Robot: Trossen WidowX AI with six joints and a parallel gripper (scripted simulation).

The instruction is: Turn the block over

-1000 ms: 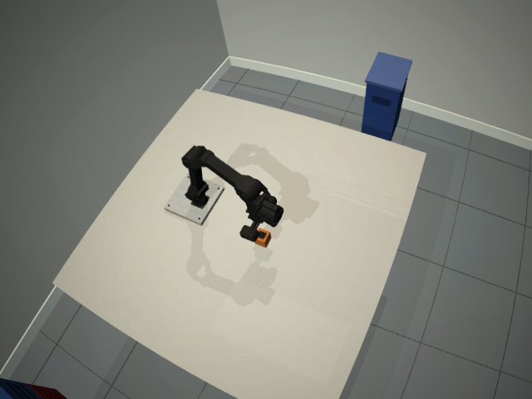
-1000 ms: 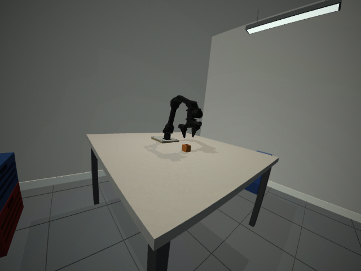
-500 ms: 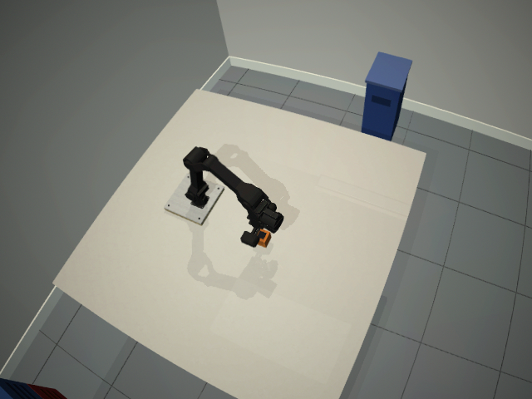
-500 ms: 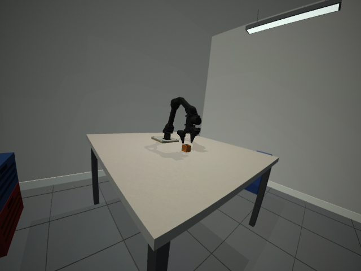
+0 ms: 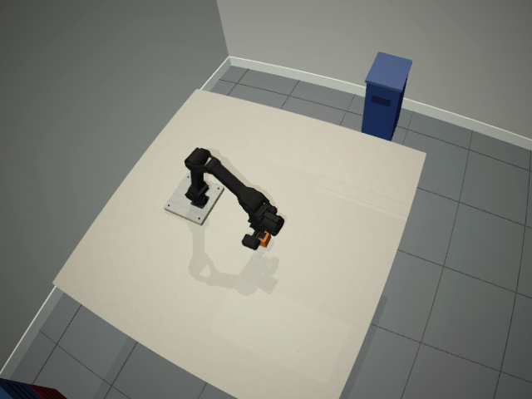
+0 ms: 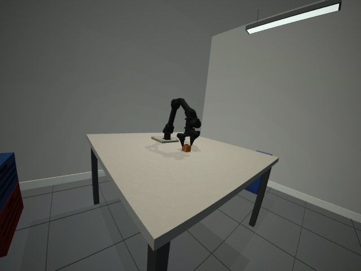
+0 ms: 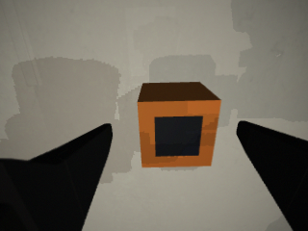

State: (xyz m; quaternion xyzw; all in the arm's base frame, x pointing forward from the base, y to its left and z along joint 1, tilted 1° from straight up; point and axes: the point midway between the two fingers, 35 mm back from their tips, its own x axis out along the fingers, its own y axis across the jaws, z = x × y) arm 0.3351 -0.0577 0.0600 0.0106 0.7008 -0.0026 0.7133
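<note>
My gripper tip is right at the orange block.
</note>
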